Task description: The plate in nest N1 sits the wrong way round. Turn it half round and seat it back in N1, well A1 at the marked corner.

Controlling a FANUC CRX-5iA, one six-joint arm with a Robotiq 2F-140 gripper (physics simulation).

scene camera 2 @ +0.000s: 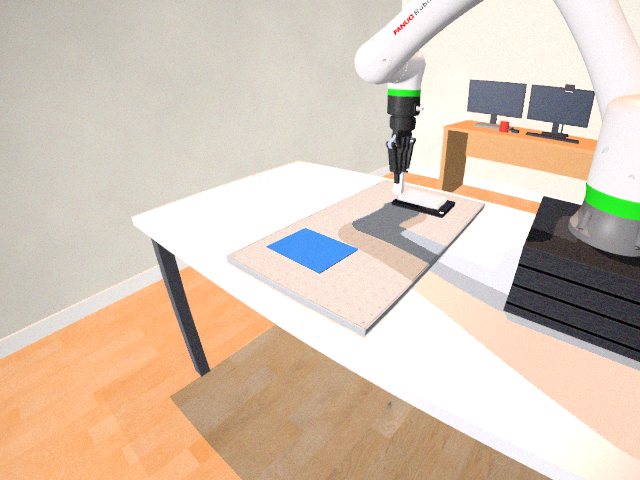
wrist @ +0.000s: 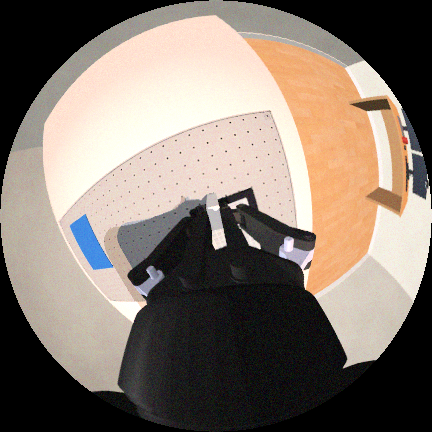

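The white plate [scene camera 2: 421, 198] lies on the black nest [scene camera 2: 417, 208] [wrist: 253, 197] at the far end of the board. Well A1 and the marked corner cannot be made out, nor whether the plate sits fully down. My gripper [scene camera 2: 398, 189] [wrist: 213, 202] points down, shut, with nothing between its fingers. Its pale and black fingertips are close together at the plate's left end in the scene view; whether they touch the plate cannot be told. In the wrist view the fingers hide most of the plate and part of the nest.
A flat blue rectangle [scene camera 2: 312, 250] [wrist: 90, 243] lies on the near part of the perforated board [scene camera 2: 330, 299] [wrist: 185, 160]. The board rests on the white table [scene camera 2: 206, 206]. The robot's black base block [scene camera 2: 573, 289] stands to the right. A desk with monitors stands behind.
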